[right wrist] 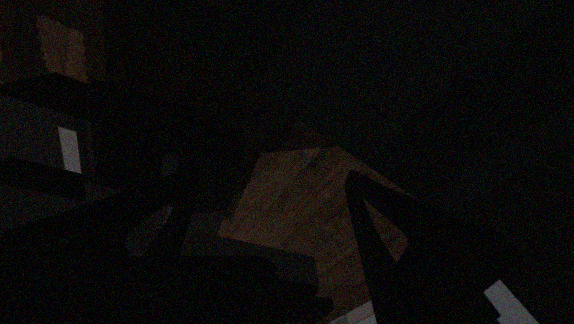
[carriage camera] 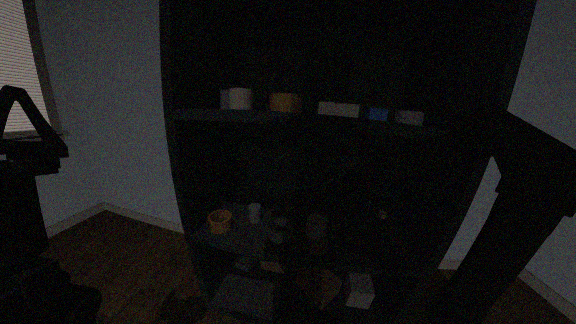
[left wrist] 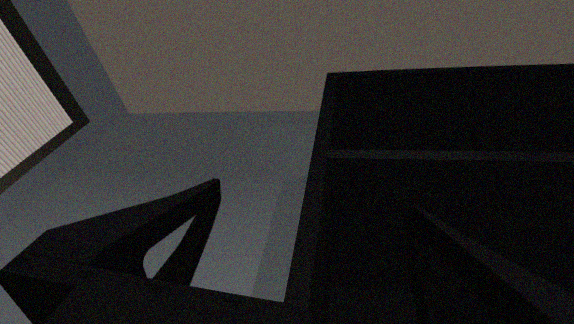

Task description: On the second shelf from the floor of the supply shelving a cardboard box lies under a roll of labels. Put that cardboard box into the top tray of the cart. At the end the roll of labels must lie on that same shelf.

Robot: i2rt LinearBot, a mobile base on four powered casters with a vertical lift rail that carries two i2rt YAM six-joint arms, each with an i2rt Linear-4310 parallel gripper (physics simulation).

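Places are measured from the left arm's base along level axes (x back, y right, z up), in metres.
Where they show: left gripper, fingertip midpoint: (left wrist: 312,202); right gripper, fingertip midpoint: (right wrist: 274,175) (carriage camera: 354,252).
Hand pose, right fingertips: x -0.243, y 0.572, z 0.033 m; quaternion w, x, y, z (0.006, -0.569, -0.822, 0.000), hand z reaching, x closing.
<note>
After its pixels a point has its place.
The dark supply shelving (carriage camera: 172,150) {x -0.375, y -0.003, z 0.285 m} (left wrist: 300,250) {x -0.376, y -0.009, z 0.589 m} fills the middle of the carriage view. On its lower visible shelf, a dim pale rounded thing (carriage camera: 317,225) {x -0.333, y 0.471, z 0.064 m} stands over a faint brown thing (carriage camera: 318,246) {x -0.311, y 0.481, z -0.007 m}; it is too dark to tell whether these are the roll of labels and the cardboard box. I cannot make out the cart or its top tray. My left gripper (left wrist: 312,202) {x -0.053, y -0.008, z 0.432 m} is open and empty, raised at the left, outside the shelving. My right gripper (right wrist: 274,175) {x -0.243, y 0.572, z 0.033 m} is open and empty, with wood floor showing between its fingers; its place relative to the box is unclear.
White rolls (carriage camera: 239,99) {x -0.374, y 0.216, z 0.440 m}, an orange container (carriage camera: 284,102) {x -0.358, y 0.342, z 0.437 m}, a pale box (carriage camera: 339,109) {x -0.389, y 0.506, z 0.432 m} and a blue box (carriage camera: 378,114) {x -0.410, y 0.650, z 0.432 m} stand on the upper shelf. An orange cup (carriage camera: 219,222) {x -0.400, y 0.121, z 0.006 m} and a white cup (carriage camera: 254,213) {x -0.470, y 0.244, z 0.007 m} stand lower. A white box (carriage camera: 360,291) {x -0.358, y 0.758, z -0.373 m} is near the bottom.
</note>
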